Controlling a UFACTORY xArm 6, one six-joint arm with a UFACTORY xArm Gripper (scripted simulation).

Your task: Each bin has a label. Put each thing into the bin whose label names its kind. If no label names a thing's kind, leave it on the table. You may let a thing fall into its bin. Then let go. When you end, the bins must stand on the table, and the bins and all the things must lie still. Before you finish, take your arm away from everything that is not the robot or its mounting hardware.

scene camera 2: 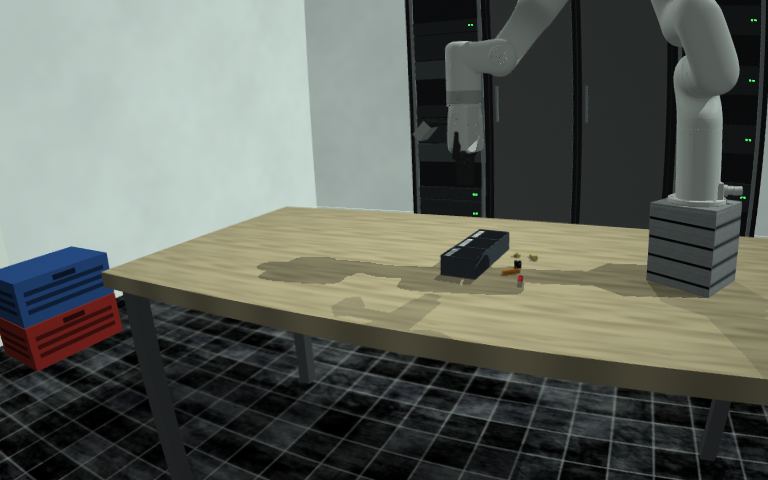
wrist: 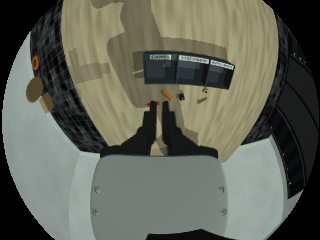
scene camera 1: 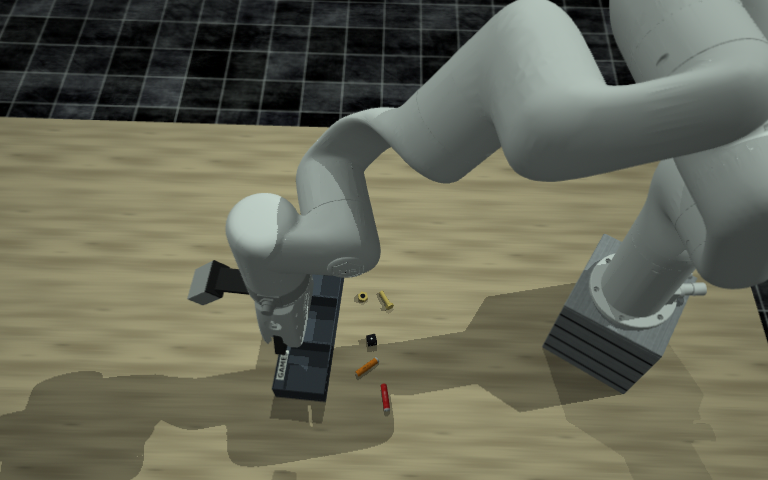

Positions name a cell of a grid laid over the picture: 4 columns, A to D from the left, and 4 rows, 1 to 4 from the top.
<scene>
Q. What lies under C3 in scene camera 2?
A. A dark three-part bin.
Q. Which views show my gripper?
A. Scene camera 2, the wrist view and scene camera 1: all of them.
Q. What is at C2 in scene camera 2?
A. My gripper.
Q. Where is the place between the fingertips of my gripper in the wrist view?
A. B2
</scene>
